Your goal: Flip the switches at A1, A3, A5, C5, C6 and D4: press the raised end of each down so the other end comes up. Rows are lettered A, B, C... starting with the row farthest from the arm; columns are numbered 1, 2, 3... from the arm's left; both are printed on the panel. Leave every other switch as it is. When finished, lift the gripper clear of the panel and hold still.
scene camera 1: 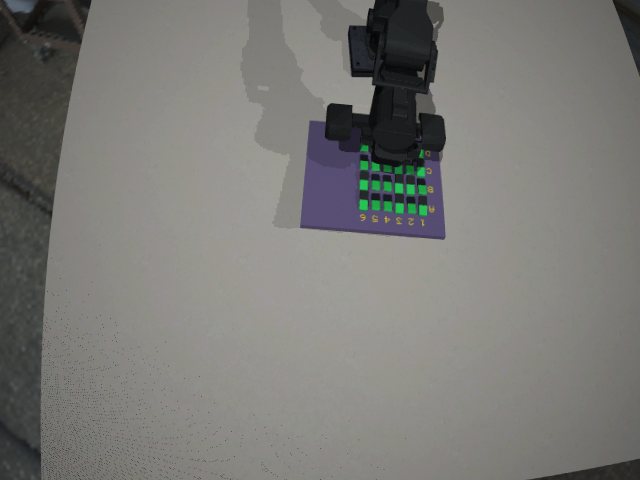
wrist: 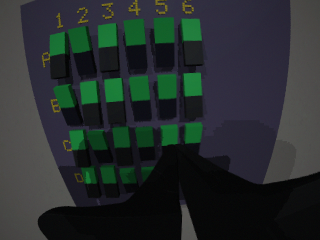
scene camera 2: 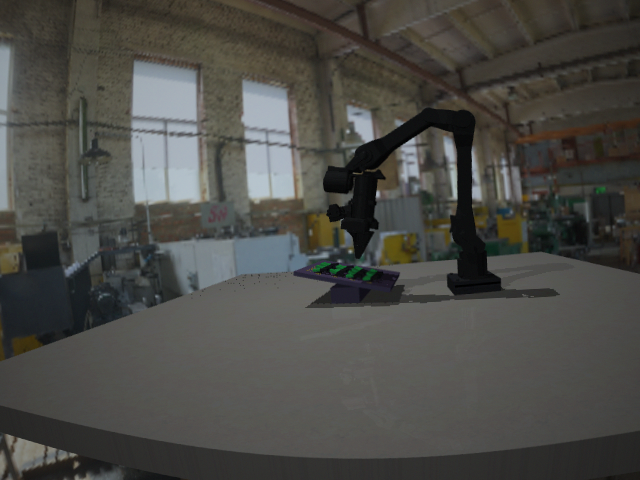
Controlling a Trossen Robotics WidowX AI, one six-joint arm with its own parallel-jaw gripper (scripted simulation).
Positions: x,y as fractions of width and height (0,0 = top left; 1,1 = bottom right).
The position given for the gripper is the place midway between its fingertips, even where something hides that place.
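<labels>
The gripper can be seen in the wrist view (0.55,0.63), and scene camera 1 (0.59,0.33) and scene camera 2 (0.56,0.54) show it too.
</labels>
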